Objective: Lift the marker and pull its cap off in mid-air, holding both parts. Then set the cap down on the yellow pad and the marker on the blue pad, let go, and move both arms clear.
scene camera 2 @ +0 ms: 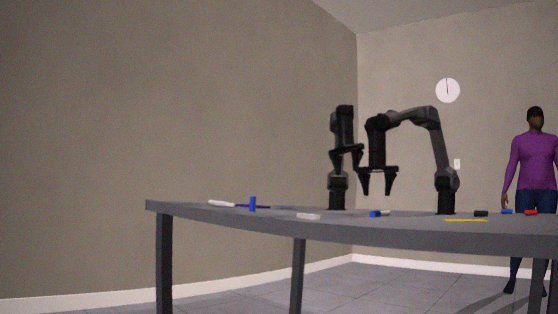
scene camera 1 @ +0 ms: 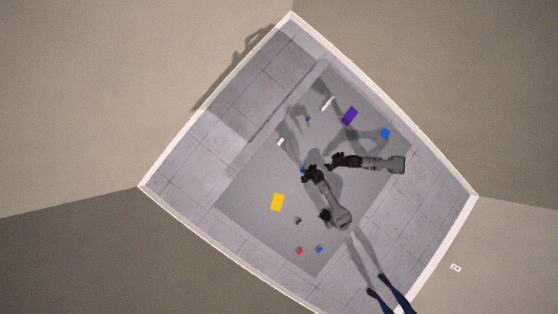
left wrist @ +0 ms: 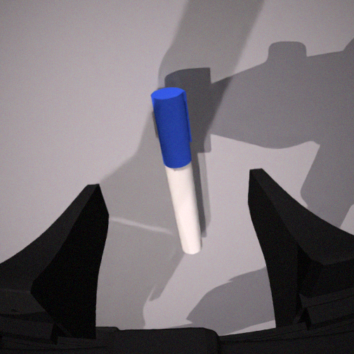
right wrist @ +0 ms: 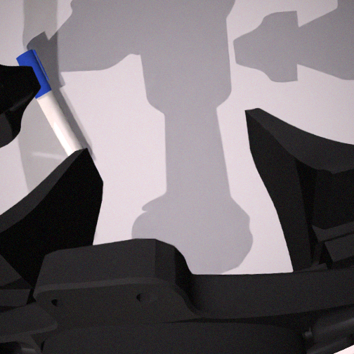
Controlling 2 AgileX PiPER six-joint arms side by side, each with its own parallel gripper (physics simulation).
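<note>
The marker, a white barrel with a blue cap [scene camera 1: 302,170] [scene camera 2: 375,214] [left wrist: 172,127] [right wrist: 34,72], lies capped on the table. My left gripper [scene camera 2: 376,194] [left wrist: 175,193] is open and empty above it; the marker shows between the fingers in the left wrist view. My right gripper [scene camera 2: 347,170] [right wrist: 168,147] is open and empty, higher and to the left in scene camera 2. In its wrist view, one fingertip covers the barrel's lower end. The yellow pad [scene camera 1: 277,202] [scene camera 2: 465,220] and the blue pad [scene camera 1: 385,133] [scene camera 2: 284,207] lie flat on the table.
The two grippers are close together. A purple pad [scene camera 1: 350,116], a long white object [scene camera 1: 327,104], a white block [scene camera 1: 280,142] and an upright blue cylinder [scene camera 1: 308,119] lie beyond the marker. Black [scene camera 2: 481,213], blue [scene camera 2: 506,211] and red [scene camera 2: 531,212] pieces lie near the left arm's base.
</note>
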